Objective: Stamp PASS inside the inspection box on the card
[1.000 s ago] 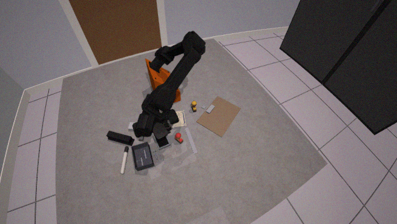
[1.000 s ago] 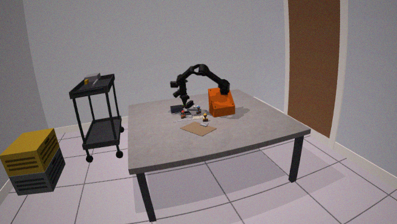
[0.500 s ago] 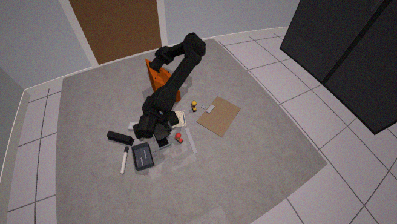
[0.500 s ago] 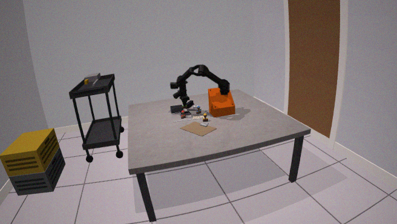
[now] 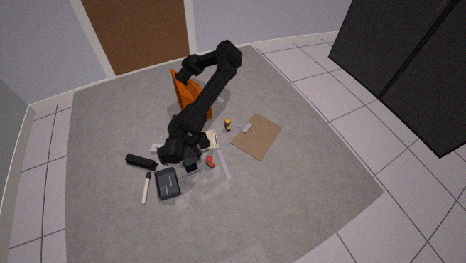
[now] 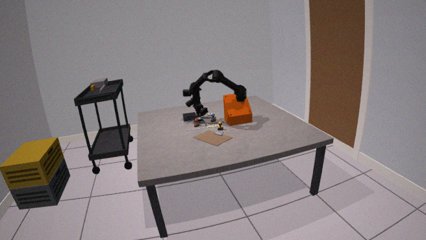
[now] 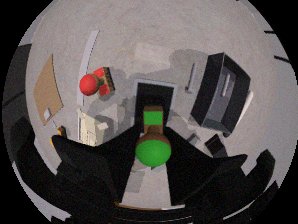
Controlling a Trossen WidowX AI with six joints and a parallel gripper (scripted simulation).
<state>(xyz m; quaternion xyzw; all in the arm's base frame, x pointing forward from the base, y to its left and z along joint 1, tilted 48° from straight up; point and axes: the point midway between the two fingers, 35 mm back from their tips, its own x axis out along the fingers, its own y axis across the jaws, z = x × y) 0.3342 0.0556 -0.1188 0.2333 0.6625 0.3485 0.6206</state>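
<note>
Right now my gripper tip is 6 cm above the dark ink pad. Round my gripper tip: green-knobbed stamp: right at my gripper tip; blue stamp: 12 cm behind, 5 cm below, 2 cm to the left; red-knobbed stamp: 8 cm to the left, 5 cm below, 2 cm ahead.
</note>
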